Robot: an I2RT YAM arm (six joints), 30 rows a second.
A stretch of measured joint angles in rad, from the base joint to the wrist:
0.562 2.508 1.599 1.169 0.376 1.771
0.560 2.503 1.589 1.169 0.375 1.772
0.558 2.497 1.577 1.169 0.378 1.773
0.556 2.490 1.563 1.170 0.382 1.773
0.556 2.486 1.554 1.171 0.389 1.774
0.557 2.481 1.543 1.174 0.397 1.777
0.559 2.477 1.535 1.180 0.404 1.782
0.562 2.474 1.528 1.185 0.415 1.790
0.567 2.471 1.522 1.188 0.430 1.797
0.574 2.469 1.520 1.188 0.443 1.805
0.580 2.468 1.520 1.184 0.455 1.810
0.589 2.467 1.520 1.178 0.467 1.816
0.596 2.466 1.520 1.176 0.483 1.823
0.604 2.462 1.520 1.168 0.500 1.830
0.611 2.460 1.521 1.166 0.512 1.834
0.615 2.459 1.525 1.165 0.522 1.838
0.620 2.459 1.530 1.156 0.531 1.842
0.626 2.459 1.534 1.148 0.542 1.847
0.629 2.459 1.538 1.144 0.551 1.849
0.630 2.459 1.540 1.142 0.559 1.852
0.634 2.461 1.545 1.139 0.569 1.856
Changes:
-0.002 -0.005 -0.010 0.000 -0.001 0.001
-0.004 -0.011 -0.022 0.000 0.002 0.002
-0.006 -0.018 -0.036 0.001 0.006 0.002
-0.006 -0.022 -0.045 0.002 0.013 0.003
-0.005 -0.027 -0.056 0.005 0.021 0.006
-0.003 -0.031 -0.064 0.011 0.028 0.011
0.000 -0.034 -0.071 0.016 0.039 0.019
0.005 -0.037 -0.077 0.019 0.054 0.026
0.012 -0.039 -0.079 0.019 0.067 0.034
0.018 -0.040 -0.079 0.015 0.079 0.039
0.027 -0.041 -0.079 0.009 0.091 0.045
0.034 -0.042 -0.079 0.007 0.107 0.052
0.042 -0.046 -0.079 -0.001 0.124 0.059
0.049 -0.048 -0.078 -0.003 0.136 0.063
0.053 -0.049 -0.074 -0.004 0.146 0.067
0.058 -0.049 -0.069 -0.013 0.155 0.071
0.064 -0.049 -0.065 -0.021 0.166 0.076
0.067 -0.049 -0.061 -0.025 0.175 0.078
0.068 -0.049 -0.059 -0.027 0.183 0.081
0.072 -0.047 -0.054 -0.030 0.193 0.085

